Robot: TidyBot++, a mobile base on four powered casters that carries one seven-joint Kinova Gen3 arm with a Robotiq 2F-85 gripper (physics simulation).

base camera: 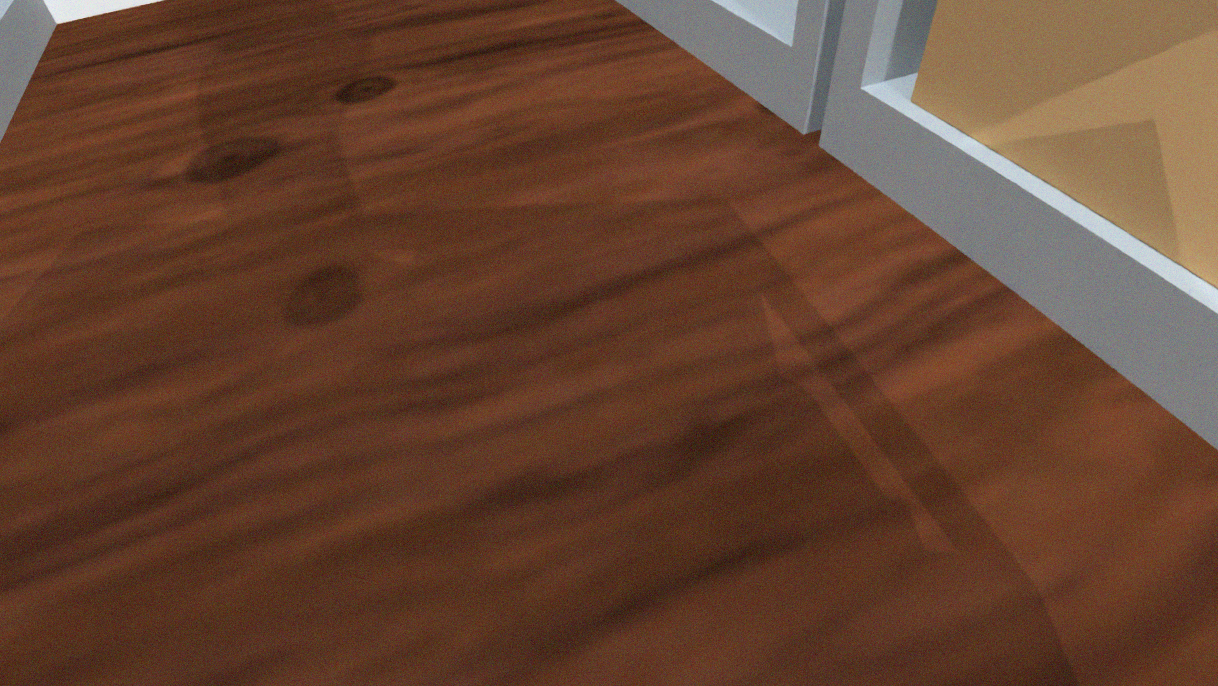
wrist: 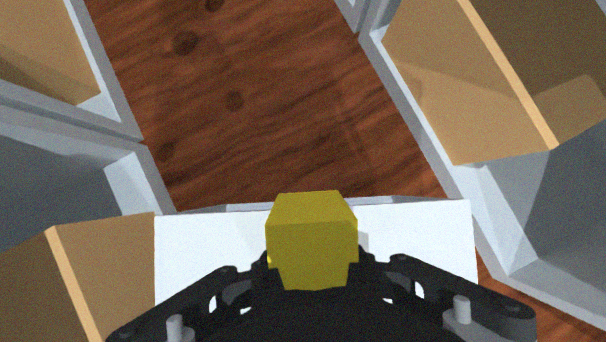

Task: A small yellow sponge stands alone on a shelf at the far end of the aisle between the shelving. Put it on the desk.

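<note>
The small yellow sponge is between the fingers at the lower middle of the wrist view. My gripper is shut on it and holds it up above the white top of the mobile base. The fingertips are partly hidden by the sponge. Neither the gripper nor the sponge shows in the base camera view. The desk does not show in either view.
Grey-framed shelving with tan boards runs along the right of the wooden aisle floor. More shelving stands on the left, close beside the base. A pale strip shows at the top left of the base camera view.
</note>
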